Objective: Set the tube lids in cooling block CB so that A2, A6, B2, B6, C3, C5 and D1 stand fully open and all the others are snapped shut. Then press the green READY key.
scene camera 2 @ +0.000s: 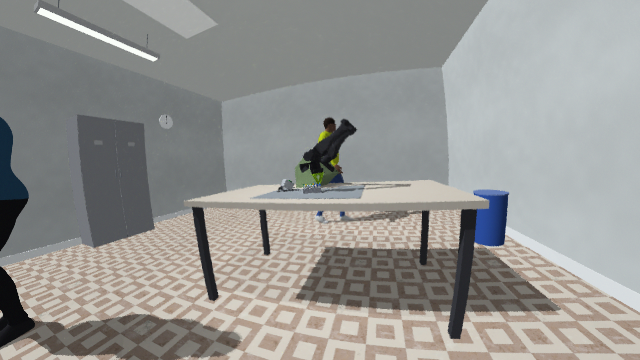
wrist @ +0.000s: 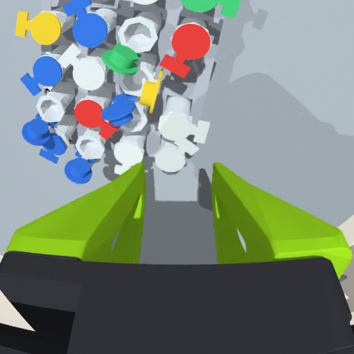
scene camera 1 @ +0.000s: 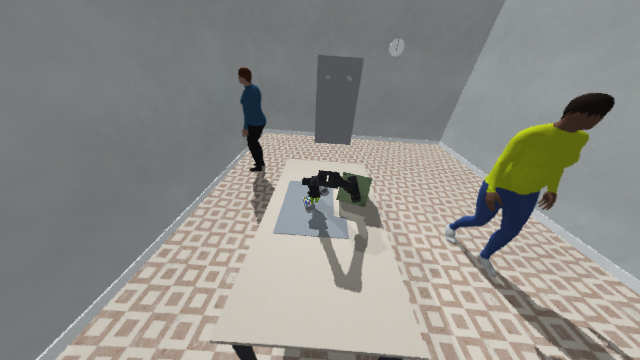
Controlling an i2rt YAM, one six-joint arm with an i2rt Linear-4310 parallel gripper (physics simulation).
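Pixels of known places: gripper, fingertip midpoint: (scene camera 2: 319, 184) (scene camera 1: 314, 203); arm's base, origin of the base link: (scene camera 2: 323, 162) (scene camera 1: 354, 189).
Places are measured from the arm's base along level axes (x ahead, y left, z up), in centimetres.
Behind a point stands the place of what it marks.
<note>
The cooling block (scene camera 1: 308, 202) (scene camera 2: 312, 190) (wrist: 200, 86) fills the upper left of the wrist view, its tubes crowded together. A yellow lid (wrist: 46, 28), a red lid (wrist: 190, 41) and a white lid (wrist: 88, 73) lie flat over their tubes. A green lid (wrist: 121, 59) and a blue lid (wrist: 119, 110) are tilted; another yellow lid (wrist: 151, 95) stands edge-on. Open tube mouths show, one at the top (wrist: 138, 34) and one lower left (wrist: 90, 146). My gripper (scene camera 1: 315, 200) @(z -14.1, x 30.4, y 4.4 cm) (scene camera 2: 318, 183) @(z -14.1, x 30.4, y 4.4 cm) (wrist: 178, 174) is partly open and empty, its tips beside the nearest white lid (wrist: 170, 157). Grid labels and the READY key cannot be made out.
The block is on a blue-grey mat (scene camera 1: 295, 220) @(z -18.7, x 43.0, y 19.7 cm) (scene camera 2: 340, 194) @(z -18.7, x 45.0, y 20.7 cm) (wrist: 300, 105) on the table (scene camera 1: 320, 310) @(z -19.1, x 21.6, y 75.7 cm) (scene camera 2: 425, 192) @(z -19.0, x 42.5, y 67.9 cm). A small grey-white object (scene camera 1: 324, 191) @(z -18.7, x 22.3, y -18.5 cm) (scene camera 2: 286, 185) @(z -14.6, x 28.2, y -20.7 cm) stands near the arm. A green panel (scene camera 1: 367, 187) @(z 2.8, x -9.8, y 0.6 cm) (scene camera 2: 301, 175) @(z -9.2, x 6.6, y -17.3 cm) is at the arm's base. Two people stand beyond the table.
</note>
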